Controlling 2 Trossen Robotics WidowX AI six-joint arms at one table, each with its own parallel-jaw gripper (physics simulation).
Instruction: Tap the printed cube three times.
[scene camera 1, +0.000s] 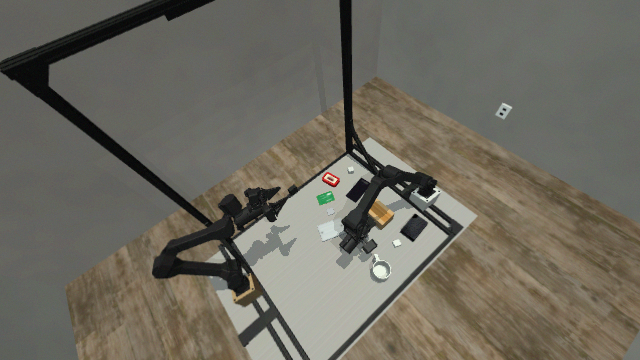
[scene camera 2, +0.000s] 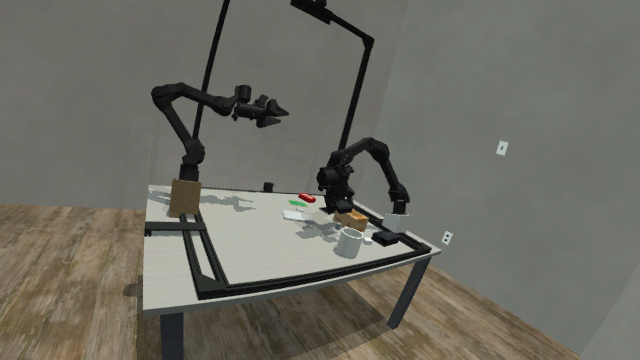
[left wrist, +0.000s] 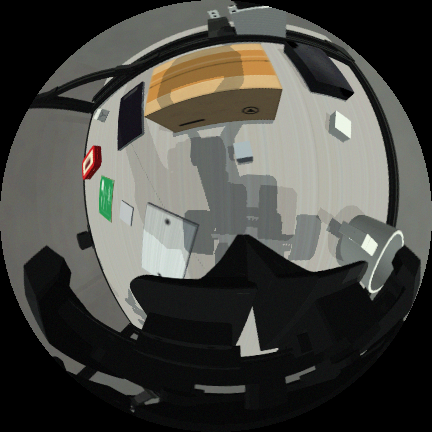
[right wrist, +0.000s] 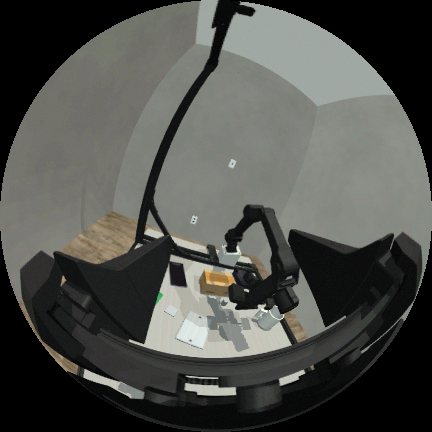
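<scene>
Several small cubes are in view; which is the printed one is unclear. A cube with dark marks on its face (scene camera 1: 350, 170) (left wrist: 101, 115) lies at the far edge. A grey cube (scene camera 2: 338, 226) (left wrist: 243, 151) lies before the wooden box, in shadow. A whitish cube (scene camera 1: 396, 243) (scene camera 2: 367, 241) (left wrist: 341, 125) lies near the mug. My left gripper (left wrist: 241, 239) is shut and empty, pointing down above the table between the box, white plate and mug; its tips are hard to make out in the scene views. My right gripper (scene camera 1: 284, 195) (scene camera 2: 284, 117) is open and empty, high over the table's left side.
The wooden box (scene camera 1: 381, 215) (left wrist: 215, 107) stands beyond my left gripper, the mug (scene camera 1: 381, 270) (scene camera 2: 349, 243) nearer the front. Also there are a white plate (scene camera 1: 327, 231) (left wrist: 167, 242), green card (scene camera 1: 325, 198), red piece (scene camera 1: 330, 179) and dark slabs (scene camera 1: 358, 189) (scene camera 1: 414, 227).
</scene>
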